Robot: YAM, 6 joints.
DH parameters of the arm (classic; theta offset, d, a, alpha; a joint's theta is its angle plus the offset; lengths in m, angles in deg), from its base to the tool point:
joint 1: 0 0.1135 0.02 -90
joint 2: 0 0 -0.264 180
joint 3: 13.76 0 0.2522 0
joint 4: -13.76 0 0.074 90
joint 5: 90 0 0 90
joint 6: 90 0.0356 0 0
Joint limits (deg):
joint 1: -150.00..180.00
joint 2: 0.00..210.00
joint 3: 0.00..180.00
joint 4: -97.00..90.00
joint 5: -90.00..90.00
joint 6: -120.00..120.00
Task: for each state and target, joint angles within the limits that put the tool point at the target. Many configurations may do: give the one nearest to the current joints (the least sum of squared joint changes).
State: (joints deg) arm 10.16 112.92 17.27 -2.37 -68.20 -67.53
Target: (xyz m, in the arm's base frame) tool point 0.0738 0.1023 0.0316
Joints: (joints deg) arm 38.57 108.05 12.33 -4.90 -72.62 -67.53
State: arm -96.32 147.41 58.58 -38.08 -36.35 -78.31
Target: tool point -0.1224 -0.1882 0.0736
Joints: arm -128.11 112.76 47.79 -58.12 -33.89 -78.31
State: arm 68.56 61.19 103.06 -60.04 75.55 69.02
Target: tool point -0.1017 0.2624 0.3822
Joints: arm 118.07 83.84 87.86 -60.11 71.49 69.02
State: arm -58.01 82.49 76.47 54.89 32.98 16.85
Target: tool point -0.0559 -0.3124 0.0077
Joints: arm -96.42 126.61 38.65 41.21 35.39 16.85
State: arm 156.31 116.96 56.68 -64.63 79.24 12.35
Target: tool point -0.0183 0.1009 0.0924
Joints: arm 120.15 112.05 21.14 -74.91 78.24 12.35
